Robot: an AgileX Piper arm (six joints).
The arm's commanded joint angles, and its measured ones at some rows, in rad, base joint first. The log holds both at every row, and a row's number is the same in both.
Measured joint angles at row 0:
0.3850, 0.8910, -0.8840, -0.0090, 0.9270, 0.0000
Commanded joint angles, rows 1 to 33:
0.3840, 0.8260, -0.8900, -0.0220, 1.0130, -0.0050
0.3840, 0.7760, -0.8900, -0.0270, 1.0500, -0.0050
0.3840, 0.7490, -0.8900, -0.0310, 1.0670, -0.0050
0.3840, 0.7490, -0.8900, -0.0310, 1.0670, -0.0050
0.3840, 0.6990, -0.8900, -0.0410, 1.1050, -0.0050
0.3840, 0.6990, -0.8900, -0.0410, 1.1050, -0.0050
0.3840, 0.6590, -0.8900, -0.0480, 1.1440, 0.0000
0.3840, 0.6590, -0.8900, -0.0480, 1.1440, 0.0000
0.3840, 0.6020, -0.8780, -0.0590, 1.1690, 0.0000
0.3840, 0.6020, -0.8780, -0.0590, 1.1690, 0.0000
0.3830, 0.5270, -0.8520, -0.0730, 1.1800, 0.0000
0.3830, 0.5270, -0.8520, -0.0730, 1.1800, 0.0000
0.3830, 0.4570, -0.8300, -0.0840, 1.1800, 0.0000
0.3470, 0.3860, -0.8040, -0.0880, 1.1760, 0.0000
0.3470, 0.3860, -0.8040, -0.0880, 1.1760, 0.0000
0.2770, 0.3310, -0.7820, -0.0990, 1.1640, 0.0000
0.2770, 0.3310, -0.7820, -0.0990, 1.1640, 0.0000
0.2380, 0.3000, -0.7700, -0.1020, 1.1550, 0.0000
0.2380, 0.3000, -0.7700, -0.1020, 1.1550, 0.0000
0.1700, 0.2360, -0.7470, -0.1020, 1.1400, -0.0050
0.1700, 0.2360, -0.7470, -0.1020, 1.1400, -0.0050
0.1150, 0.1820, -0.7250, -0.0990, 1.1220, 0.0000
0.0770, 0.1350, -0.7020, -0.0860, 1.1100, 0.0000
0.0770, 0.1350, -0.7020, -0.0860, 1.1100, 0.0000
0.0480, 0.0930, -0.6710, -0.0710, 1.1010, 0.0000
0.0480, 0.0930, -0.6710, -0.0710, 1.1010, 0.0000
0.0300, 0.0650, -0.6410, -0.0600, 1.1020, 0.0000
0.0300, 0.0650, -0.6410, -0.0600, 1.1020, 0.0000
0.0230, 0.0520, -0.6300, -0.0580, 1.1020, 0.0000
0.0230, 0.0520, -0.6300, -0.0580, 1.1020, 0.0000
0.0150, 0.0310, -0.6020, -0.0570, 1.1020, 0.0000
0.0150, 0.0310, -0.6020, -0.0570, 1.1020, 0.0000
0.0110, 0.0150, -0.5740, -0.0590, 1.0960, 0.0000
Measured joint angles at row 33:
0.0220, 0.0410, -0.6060, -0.0620, 1.1160, 0.0000
